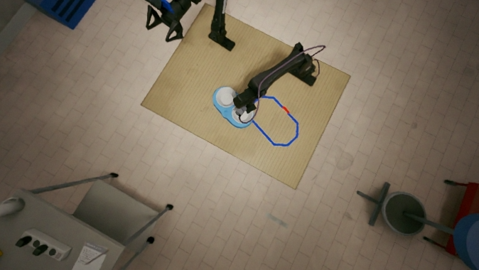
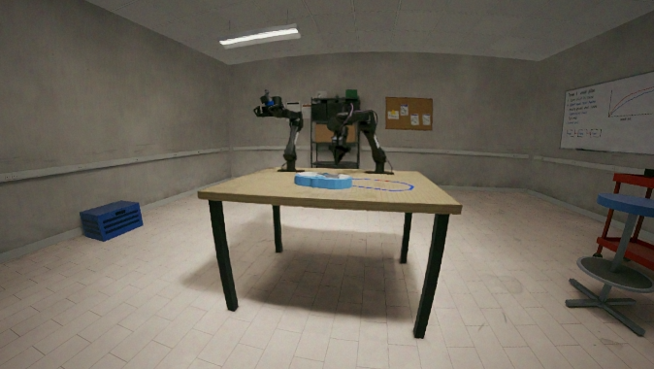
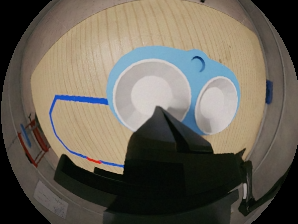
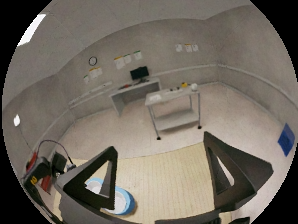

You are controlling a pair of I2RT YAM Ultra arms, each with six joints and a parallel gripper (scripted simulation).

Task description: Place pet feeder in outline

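Right now the light blue pet feeder is 90 mm below my left hand, 80 mm to the right of it and 10 mm behind it.
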